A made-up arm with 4 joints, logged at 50 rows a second.
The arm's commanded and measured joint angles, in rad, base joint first. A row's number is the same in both.
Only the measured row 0 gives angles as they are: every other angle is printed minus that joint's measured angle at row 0.
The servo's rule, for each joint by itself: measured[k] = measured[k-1] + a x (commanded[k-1-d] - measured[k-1]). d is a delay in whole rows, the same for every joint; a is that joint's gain. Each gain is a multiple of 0.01, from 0.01 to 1. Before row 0 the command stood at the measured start. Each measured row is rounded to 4 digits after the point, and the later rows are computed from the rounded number. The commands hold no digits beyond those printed.
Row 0, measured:
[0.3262 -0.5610 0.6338 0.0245]
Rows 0 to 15, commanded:
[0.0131 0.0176 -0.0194 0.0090]
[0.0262 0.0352 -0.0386 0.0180]
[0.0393 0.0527 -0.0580 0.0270]
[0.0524 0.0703 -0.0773 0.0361]
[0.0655 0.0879 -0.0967 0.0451]
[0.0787 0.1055 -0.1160 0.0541]
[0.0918 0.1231 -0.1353 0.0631]
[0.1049 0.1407 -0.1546 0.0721]
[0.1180 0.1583 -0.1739 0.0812]
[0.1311 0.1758 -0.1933 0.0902]
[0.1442 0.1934 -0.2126 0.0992]
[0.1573 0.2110 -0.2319 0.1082]
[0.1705 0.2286 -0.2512 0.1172]
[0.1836 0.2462 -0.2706 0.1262]
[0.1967 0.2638 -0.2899 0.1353]
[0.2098 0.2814 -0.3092 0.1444]
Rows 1 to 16, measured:
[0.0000 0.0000 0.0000 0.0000]
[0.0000 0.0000 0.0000 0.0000]
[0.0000 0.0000 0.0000 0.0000]
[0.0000 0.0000 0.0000 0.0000]
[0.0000 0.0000 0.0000 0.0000]
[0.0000 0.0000 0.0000 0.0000]
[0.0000 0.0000 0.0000 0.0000]
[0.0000 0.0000 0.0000 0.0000]
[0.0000 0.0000 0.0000 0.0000]
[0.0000 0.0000 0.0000 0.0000]
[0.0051 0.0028 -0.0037 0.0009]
[0.0133 0.0080 -0.0103 0.0026]
[0.0234 0.0152 -0.0194 0.0050]
[0.0347 0.0240 -0.0304 0.0081]
[0.0467 0.0342 -0.0430 0.0118]
[0.0592 0.0456 -0.0569 0.0160]
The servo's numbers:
d 10
a 0.39 0.16 0.19 0.10

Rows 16 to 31, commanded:
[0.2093 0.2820 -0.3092 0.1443]
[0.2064 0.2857 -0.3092 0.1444]
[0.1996 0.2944 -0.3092 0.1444]
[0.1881 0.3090 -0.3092 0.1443]
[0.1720 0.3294 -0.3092 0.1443]
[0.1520 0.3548 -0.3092 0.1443]
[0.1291 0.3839 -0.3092 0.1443]
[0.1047 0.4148 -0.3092 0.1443]
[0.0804 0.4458 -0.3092 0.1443]
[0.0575 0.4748 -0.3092 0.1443]
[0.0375 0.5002 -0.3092 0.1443]
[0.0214 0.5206 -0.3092 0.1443]
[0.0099 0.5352 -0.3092 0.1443]
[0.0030 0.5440 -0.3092 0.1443]
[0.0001 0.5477 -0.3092 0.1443]
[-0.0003 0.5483 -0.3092 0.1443]
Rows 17 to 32, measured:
[0.0719 0.0580 -0.0718 0.0207]
[0.0848 0.0712 -0.0875 0.0258]
[0.0977 0.0851 -0.1039 0.0313]
[0.1107 0.0996 -0.1209 0.0372]
[0.1238 0.1146 -0.1383 0.0434]
[0.1369 0.1300 -0.1561 0.0499]
[0.1500 0.1458 -0.1742 0.0566]
[0.1631 0.1619 -0.1925 0.0636]
[0.1762 0.1782 -0.2110 0.0708]
[0.1893 0.1947 -0.2297 0.0782]
[0.1971 0.2087 -0.2448 0.0848]
[0.2007 0.2210 -0.2570 0.0908]
[0.2003 0.2327 -0.2669 0.0962]
[0.1955 0.2449 -0.2749 0.1010]
[0.1863 0.2584 -0.2814 0.1053]
[0.1729 0.2738 -0.2867 0.1092]

